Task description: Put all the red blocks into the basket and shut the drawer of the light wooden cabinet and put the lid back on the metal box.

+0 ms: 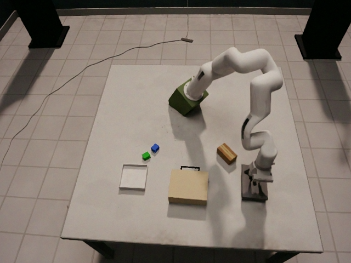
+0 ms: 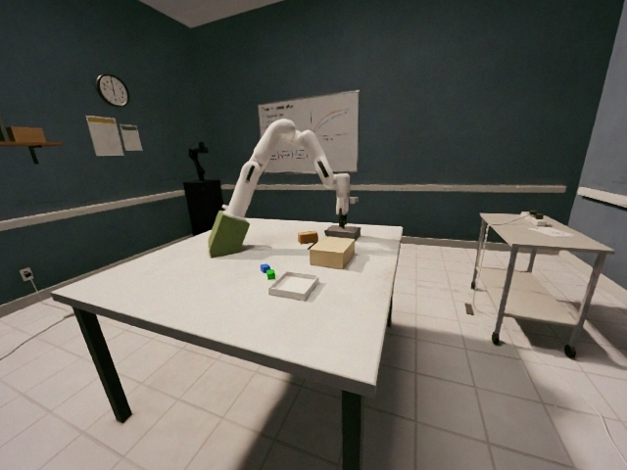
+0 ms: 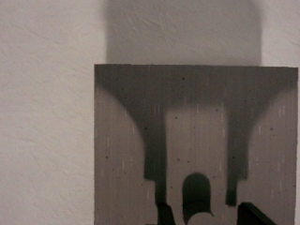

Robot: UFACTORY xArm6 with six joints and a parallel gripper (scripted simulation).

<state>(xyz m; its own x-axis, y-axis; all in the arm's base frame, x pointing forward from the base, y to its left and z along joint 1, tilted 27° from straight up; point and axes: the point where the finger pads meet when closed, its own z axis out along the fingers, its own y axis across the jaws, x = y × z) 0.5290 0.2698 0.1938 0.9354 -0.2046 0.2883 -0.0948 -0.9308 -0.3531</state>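
My hand is 4 cm above the grey metal lid. Also, from my hand: blue block (23 cm behind, 55 cm to the right, 8 cm below); light wooden cabinet (2 cm ahead, 35 cm to the right, 5 cm below); drawer (1 cm ahead, 35 cm to the right, 5 cm below).
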